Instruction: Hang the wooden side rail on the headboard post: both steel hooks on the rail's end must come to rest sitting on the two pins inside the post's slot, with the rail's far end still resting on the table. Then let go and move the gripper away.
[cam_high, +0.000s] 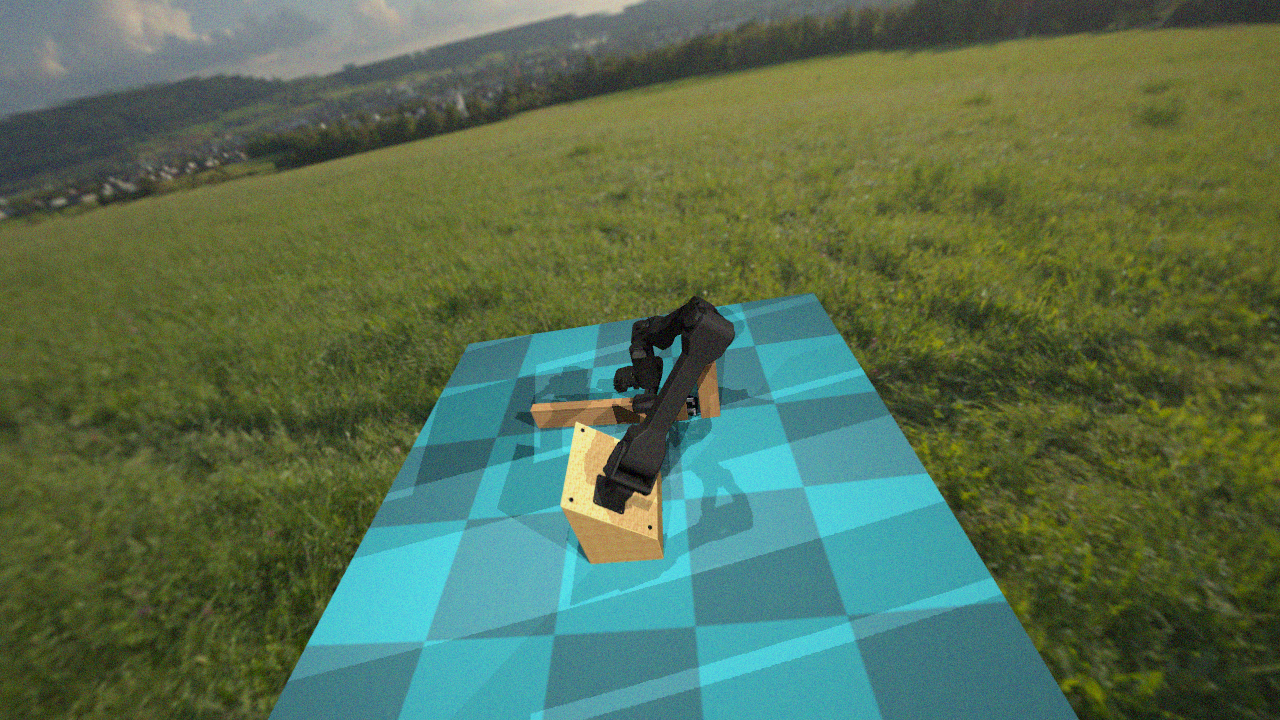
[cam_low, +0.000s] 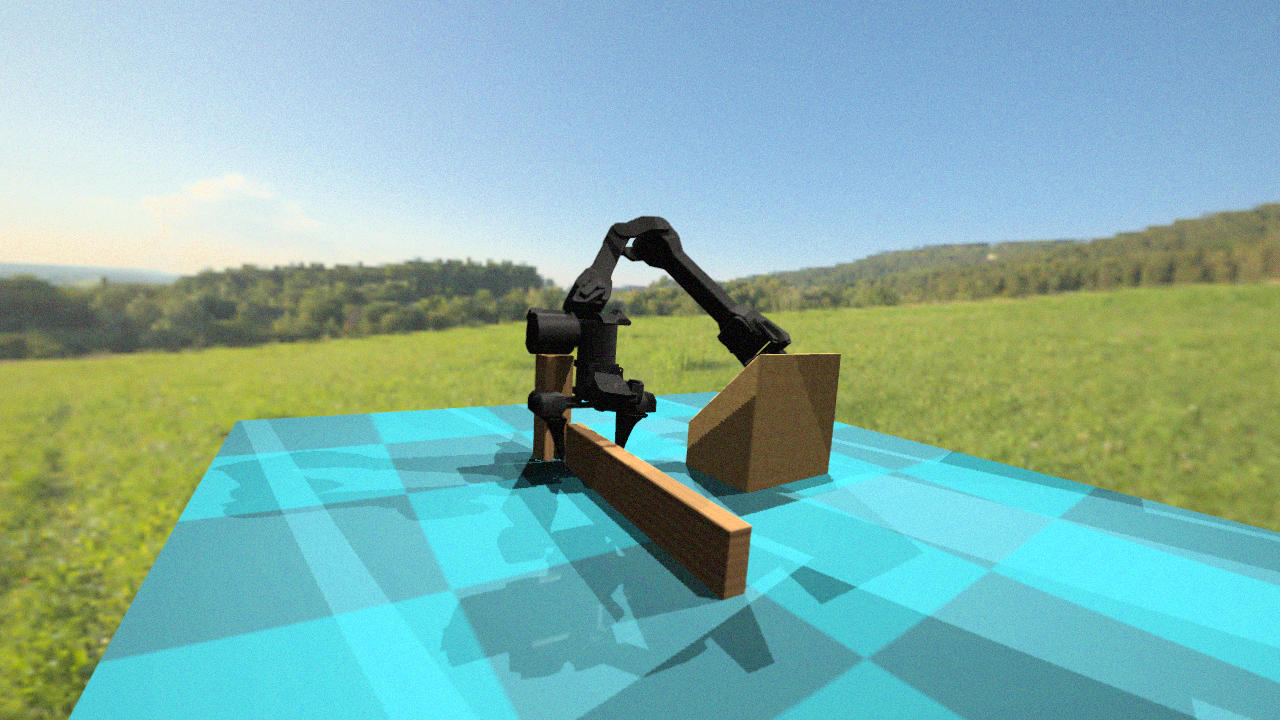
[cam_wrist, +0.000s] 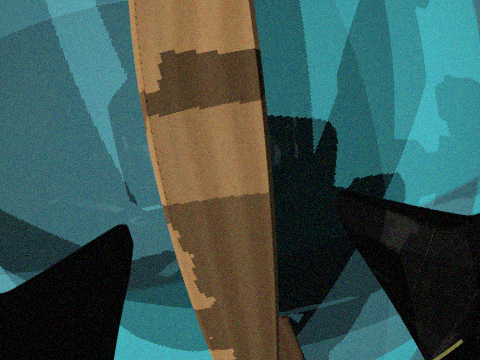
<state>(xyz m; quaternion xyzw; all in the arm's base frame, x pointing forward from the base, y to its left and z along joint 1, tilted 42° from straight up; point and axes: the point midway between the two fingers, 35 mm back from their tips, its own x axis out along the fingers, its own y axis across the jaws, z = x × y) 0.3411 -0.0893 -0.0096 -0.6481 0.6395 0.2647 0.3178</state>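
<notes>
Now: the headboard post 140 mm to the right of my gripper tip and 50 mm above it.
</notes>
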